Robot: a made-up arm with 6 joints.
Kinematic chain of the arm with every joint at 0, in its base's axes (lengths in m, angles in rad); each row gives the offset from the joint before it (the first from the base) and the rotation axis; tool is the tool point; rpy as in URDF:
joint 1: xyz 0 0 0.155 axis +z
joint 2: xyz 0 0 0 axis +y
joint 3: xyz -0.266 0 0.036 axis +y
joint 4: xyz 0.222 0 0.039 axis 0.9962 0 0.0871
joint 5: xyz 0 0 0 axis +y
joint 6: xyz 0.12 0 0.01 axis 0.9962 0 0.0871
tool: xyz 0 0 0 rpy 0 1.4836 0
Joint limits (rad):
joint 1: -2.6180..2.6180
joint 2: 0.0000..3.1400
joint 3: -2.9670..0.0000
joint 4: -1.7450..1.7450
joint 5: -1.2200..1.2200
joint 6: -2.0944..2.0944
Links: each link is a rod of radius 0.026 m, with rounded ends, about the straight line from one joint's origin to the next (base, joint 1, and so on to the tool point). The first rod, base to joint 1, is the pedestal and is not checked.
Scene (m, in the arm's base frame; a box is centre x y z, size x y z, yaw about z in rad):
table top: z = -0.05
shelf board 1: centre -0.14 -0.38 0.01 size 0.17 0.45 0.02 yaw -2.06
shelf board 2: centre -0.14 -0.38 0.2 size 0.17 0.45 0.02 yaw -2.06
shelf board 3: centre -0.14 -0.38 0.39 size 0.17 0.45 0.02 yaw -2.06
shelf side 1: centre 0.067 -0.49 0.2 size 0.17 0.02 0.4 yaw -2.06
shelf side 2: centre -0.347 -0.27 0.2 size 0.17 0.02 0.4 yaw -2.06
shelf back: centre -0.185 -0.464 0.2 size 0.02 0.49 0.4 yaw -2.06
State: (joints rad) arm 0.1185 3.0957 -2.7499 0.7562 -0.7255 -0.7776
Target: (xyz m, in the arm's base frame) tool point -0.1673 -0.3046 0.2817
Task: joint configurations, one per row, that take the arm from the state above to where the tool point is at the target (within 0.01 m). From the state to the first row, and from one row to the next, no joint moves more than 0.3 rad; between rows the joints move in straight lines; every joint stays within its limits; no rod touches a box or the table.
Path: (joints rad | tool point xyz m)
1: 0.0054 2.8673 -2.4660 0.8036 -0.8049 -0.8217 | 0.5840 -0.0591 0.1728
2: -0.1077 2.6389 -2.1821 0.8509 -0.8842 -0.8657 | 0.5498 -0.1296 0.2180
3: -0.2209 2.4106 -1.8982 0.8983 -0.9636 -0.9098 | 0.4934 -0.1899 0.2584
4: -0.3340 2.1822 -1.6143 0.9457 -1.0429 -0.9539 | 0.4188 -0.2344 0.2912
5: -0.4471 1.9538 -1.3304 0.9930 -1.1223 -0.9980 | 0.3316 -0.2596 0.3143
6: -0.7192 1.7826 -1.1572 1.1810 -1.1467 -0.9429 | 0.2027 -0.3122 0.3193
7: -0.9913 1.6114 -0.9840 1.3690 -1.1711 -0.8878 | 0.0743 -0.3116 0.3153
8: -1.2635 1.4402 -0.8107 1.5570 -1.1956 -0.8327 | -0.0333 -0.2649 0.3026
9: -1.5356 1.2690 -0.6375 1.7450 -1.2200 -0.7776 | -0.1047 -0.1870 0.2817
10: -1.6389 1.5285 -0.8826 1.6432 -1.2200 -0.7776 | -0.1298 -0.2484 0.2907
11: -1.7423 1.7880 -1.1276 1.5414 -1.2200 -0.7776 | -0.1673 -0.3046 0.2817

